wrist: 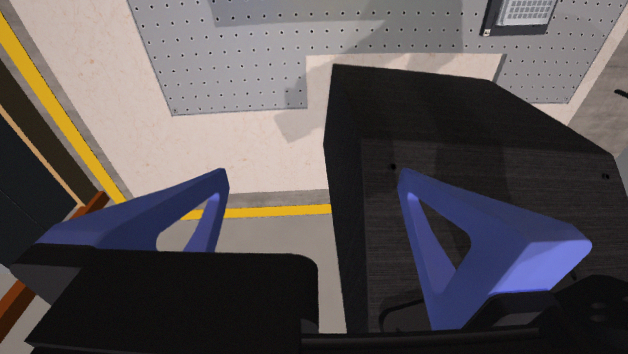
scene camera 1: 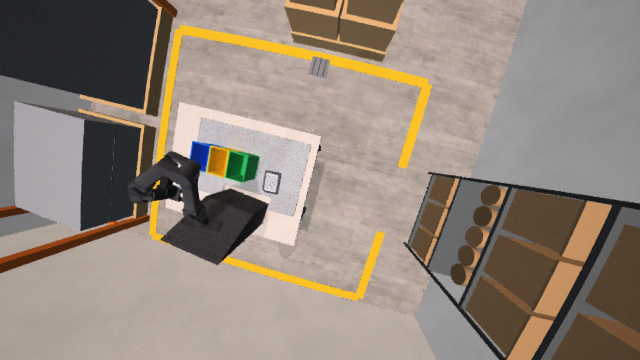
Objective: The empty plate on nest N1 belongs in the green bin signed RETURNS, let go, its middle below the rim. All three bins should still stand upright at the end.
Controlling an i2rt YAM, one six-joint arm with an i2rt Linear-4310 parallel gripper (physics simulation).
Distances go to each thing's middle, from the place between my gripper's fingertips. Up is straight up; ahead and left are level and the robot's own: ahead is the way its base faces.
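There's a green bin (scene camera 1: pixel 241 166) here, and my gripper is 120 mm short of it, 210 mm to the left of it and 260 mm above it.
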